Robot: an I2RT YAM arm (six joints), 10 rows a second.
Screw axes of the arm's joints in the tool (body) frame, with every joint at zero. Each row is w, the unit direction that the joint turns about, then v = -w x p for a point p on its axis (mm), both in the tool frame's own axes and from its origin. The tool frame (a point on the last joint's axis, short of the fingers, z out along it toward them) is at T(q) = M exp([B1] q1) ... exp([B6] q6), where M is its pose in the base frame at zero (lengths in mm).
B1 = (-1, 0, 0, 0, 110.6, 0)
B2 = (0, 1, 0, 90.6, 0, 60)
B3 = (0, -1, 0, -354.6, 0, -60)
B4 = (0, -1, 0, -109.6, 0, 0)
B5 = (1, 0, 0, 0, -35.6, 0)
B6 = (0, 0, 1, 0, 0, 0)
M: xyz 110.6 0 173.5 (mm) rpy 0 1.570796 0 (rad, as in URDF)
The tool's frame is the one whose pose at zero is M.
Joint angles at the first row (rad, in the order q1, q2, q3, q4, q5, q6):
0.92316 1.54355 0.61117 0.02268 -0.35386 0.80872
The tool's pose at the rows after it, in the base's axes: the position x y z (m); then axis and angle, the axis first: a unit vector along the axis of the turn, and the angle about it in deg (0 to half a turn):
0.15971 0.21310 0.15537 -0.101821 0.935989 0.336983 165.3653
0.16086 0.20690 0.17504 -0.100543 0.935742 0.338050 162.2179
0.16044 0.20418 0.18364 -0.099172 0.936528 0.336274 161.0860
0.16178 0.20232 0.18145 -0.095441 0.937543 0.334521 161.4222
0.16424 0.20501 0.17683 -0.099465 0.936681 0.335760 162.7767
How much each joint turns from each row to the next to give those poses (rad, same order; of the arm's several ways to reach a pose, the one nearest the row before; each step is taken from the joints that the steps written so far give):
-0.03228 -0.10497 0.01750 -0.09783 0.07531 -0.03456
-0.01438 -0.07347 0.02166 -0.06159 0.02984 -0.01781
-0.00346 -0.03107 0.01232 -0.03425 0.01507 -0.00489
-0.00930 0.00349 -0.00477 0.00064 -0.00543 -0.00016
-0.00356 0.02939 0.00549 0.00932 -0.02352 -0.00544

